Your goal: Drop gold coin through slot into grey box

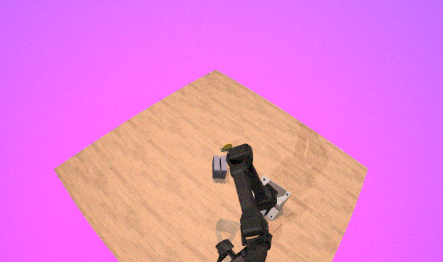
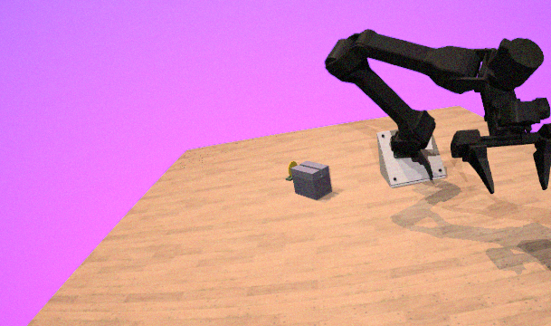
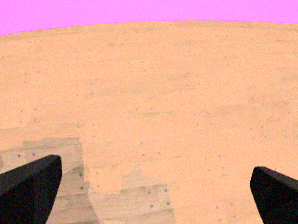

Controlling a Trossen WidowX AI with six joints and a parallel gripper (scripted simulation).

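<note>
My gripper tip is now 41 cm short of the gold coin, 52 cm to the left of it and 11 cm above it.
</note>
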